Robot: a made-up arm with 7 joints. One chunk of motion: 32 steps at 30 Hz.
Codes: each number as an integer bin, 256 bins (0 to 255) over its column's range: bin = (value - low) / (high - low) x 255, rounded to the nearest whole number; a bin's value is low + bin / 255 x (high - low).
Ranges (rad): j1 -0.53..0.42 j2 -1..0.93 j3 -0.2..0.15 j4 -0.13..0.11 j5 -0.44..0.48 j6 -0.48..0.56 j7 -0.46..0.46
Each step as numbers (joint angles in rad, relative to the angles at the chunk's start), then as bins.
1 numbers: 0.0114 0.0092 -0.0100 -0.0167 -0.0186 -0.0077 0.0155
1 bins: 145 133 138 120 117 116 132
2 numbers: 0.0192 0.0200 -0.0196 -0.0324 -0.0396 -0.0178 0.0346
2 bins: 147 135 131 104 111 113 137
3 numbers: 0.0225 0.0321 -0.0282 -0.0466 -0.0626 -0.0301 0.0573
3 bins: 148 136 125 89 105 110 143
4 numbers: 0.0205 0.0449 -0.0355 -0.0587 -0.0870 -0.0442 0.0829
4 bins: 148 138 120 76 98 107 150
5 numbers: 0.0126 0.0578 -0.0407 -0.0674 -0.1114 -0.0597 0.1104
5 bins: 146 140 116 67 91 103 158
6 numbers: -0.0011 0.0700 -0.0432 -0.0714 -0.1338 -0.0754 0.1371
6 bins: 142 141 114 62 85 99 166
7 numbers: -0.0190 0.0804 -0.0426 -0.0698 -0.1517 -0.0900 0.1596
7 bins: 137 143 115 64 80 96 172
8 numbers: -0.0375 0.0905 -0.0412 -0.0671 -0.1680 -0.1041 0.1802
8 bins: 132 144 116 67 75 92 177
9 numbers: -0.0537 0.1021 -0.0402 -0.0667 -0.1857 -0.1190 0.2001
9 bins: 128 146 116 67 70 89 183
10 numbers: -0.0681 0.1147 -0.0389 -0.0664 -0.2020 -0.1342 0.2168
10 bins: 124 147 117 68 66 85 188
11 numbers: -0.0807 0.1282 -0.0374 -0.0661 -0.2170 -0.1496 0.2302
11 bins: 121 149 118 68 62 81 191
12 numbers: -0.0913 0.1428 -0.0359 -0.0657 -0.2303 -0.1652 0.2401
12 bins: 118 151 120 68 58 77 194
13 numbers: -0.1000 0.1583 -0.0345 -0.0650 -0.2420 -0.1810 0.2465
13 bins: 115 153 121 69 55 73 196
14 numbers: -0.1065 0.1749 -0.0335 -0.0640 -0.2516 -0.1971 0.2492
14 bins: 114 155 121 70 52 69 197
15 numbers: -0.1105 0.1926 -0.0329 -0.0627 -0.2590 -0.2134 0.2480
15 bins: 113 158 122 72 50 65 196
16 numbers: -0.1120 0.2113 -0.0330 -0.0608 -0.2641 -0.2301 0.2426
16 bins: 112 160 122 74 49 61 195
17 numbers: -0.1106 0.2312 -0.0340 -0.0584 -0.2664 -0.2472 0.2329
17 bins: 113 163 121 76 48 57 192
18 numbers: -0.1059 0.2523 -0.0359 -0.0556 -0.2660 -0.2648 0.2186
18 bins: 114 165 120 79 48 53 188
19 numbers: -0.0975 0.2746 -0.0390 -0.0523 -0.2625 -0.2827 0.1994
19 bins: 116 168 117 83 49 48 183
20 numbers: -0.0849 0.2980 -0.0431 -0.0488 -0.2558 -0.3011 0.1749
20 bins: 119 171 114 86 51 44 176
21 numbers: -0.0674 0.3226 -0.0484 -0.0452 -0.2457 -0.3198 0.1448
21 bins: 124 175 110 90 54 39 168
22 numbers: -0.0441 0.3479 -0.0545 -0.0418 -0.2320 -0.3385 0.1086
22 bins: 130 178 106 94 58 35 158
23 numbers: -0.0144 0.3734 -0.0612 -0.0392 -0.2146 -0.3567 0.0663
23 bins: 138 181 101 96 62 30 146
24 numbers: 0.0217 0.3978 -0.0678 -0.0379 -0.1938 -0.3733 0.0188
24 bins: 148 185 96 98 68 26 133
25 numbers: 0.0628 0.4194 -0.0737 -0.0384 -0.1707 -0.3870 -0.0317
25 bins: 159 188 92 97 75 23 119
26 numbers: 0.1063 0.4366 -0.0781 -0.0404 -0.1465 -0.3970 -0.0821
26 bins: 171 190 89 95 81 20 105
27 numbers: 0.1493 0.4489 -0.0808 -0.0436 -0.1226 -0.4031 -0.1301
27 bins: 182 191 87 92 88 19 91
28 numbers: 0.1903 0.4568 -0.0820 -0.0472 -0.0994 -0.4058 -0.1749
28 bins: 193 192 86 88 94 18 79
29 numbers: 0.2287 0.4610 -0.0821 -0.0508 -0.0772 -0.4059 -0.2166
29 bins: 204 193 86 84 101 18 67
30 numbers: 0.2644 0.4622 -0.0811 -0.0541 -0.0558 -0.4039 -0.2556
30 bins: 213 193 87 81 106 19 57
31 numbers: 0.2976 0.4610 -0.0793 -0.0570 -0.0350 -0.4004 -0.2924
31 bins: 222 193 88 78 112 20 46
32 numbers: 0.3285 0.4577 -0.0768 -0.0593 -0.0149 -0.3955 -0.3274
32 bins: 230 193 90 75 118 21 37
